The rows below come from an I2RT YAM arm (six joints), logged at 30 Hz.
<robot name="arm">
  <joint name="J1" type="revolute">
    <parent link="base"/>
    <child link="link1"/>
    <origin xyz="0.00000 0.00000 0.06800" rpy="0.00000 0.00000 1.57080"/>
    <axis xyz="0 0 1"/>
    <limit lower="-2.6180" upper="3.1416"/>
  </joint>
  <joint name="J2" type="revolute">
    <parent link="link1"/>
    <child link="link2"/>
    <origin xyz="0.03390 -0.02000 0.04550" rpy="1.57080 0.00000 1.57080"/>
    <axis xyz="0 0 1"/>
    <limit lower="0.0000" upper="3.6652"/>
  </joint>
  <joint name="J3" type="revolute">
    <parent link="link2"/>
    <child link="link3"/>
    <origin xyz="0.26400 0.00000 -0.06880" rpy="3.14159 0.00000 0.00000"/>
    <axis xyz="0 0 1"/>
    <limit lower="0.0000" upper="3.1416"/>
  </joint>
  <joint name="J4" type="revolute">
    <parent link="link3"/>
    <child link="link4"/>
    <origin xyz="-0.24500 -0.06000 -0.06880"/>
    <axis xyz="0 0 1"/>
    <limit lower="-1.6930" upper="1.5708"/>
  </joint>
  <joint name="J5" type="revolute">
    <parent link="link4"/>
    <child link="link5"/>
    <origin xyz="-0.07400 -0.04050 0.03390" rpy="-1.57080 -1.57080 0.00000"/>
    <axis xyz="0 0 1"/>
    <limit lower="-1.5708" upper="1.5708"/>
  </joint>
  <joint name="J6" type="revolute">
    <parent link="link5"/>
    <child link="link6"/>
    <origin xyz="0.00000 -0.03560 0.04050" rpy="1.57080 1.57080 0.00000"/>
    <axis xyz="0 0 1"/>
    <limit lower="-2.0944" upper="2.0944"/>
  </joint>
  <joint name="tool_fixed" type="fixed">
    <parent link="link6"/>
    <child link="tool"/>
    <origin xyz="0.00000 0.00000 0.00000" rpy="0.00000 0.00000 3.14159"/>
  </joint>
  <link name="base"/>
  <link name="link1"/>
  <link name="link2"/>
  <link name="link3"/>
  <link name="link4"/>
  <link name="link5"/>
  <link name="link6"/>
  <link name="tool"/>
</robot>
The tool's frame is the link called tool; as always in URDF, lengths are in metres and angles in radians.
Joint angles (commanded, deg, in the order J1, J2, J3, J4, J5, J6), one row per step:
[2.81 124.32 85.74 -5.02 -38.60 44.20]
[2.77 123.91 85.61 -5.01 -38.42 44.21]
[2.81 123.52 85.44 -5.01 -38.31 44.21]
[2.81 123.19 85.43 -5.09 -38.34 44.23]
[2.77 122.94 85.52 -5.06 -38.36 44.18]
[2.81 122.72 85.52 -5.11 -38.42 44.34]
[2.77 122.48 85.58 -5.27 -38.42 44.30]
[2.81 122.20 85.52 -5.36 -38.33 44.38]
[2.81 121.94 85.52 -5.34 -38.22 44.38]
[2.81 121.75 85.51 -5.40 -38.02 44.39]
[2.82 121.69 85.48 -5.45 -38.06 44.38]
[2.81 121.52 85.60 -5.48 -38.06 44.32]
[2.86 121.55 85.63 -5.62 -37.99 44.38]
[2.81 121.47 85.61 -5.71 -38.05 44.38]
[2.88 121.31 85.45 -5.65 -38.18 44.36]
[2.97 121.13 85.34 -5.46 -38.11 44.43]
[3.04 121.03 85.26 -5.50 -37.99 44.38]
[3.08 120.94 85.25 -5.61 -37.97 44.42]
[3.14 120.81 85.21 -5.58 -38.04 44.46]
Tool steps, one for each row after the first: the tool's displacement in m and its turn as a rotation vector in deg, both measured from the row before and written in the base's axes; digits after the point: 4 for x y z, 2 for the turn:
[-0.0006 -0.0004 0.0025 -0.10 -0.29 -0.18]
[-0.0008 0.0002 0.0021 -0.06 -0.22 -0.04]
[-0.0004 0.0000 0.0024 0.04 -0.23 0.01]
[0.0001 -0.0003 0.0025 0.00 -0.40 0.00]
[-0.0003 0.0003 0.0017 0.14 -0.06 0.00]
[-0.0002 -0.0003 0.0020 -0.02 -0.17 -0.02]
[-0.0006 0.0003 0.0017 -0.01 -0.08 -0.07]
[-0.0002 -0.0001 0.0020 -0.06 -0.28 -0.08]
[-0.0002 -0.0001 0.0013 -0.12 -0.12 -0.15]
[-0.0002 0.0001 0.0003 0.02 0.01 0.05]
[0.0001 -0.0001 0.0019 -0.02 -0.30 0.02]
[-0.0001 0.0004 -0.0003 -0.02 0.18 -0.03]
[-0.0002 -0.0004 0.0004 0.04 0.03 -0.01]
[-0.0007 0.0006 0.0005 0.08 -0.07 0.18]
[-0.0003 0.0007 0.0010 0.01 -0.22 0.00]
[-0.0004 0.0005 0.0003 -0.11 -0.02 0.01]
[-0.0003 0.0003 0.0005 0.01 0.06 0.00]
[-0.0003 0.0005 0.0009 0.07 -0.09 0.09]

